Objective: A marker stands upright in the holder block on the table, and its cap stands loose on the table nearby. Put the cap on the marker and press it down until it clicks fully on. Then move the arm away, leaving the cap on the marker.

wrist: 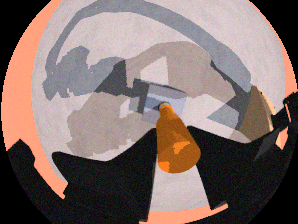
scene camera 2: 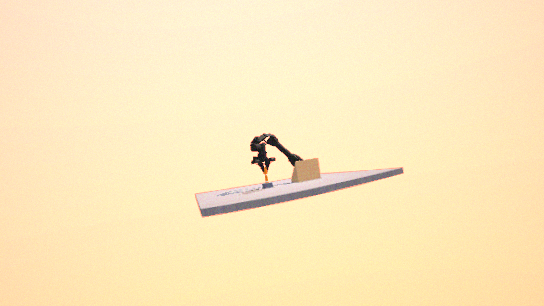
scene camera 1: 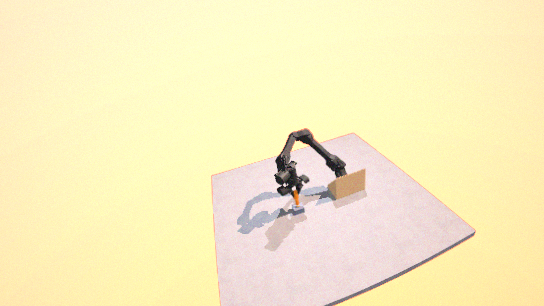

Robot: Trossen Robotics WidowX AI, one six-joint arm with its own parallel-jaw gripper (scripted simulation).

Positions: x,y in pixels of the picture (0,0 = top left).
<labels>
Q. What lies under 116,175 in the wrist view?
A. The gripper.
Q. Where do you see an orange cap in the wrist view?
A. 177,152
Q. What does the gripper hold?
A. An orange cap.
</labels>
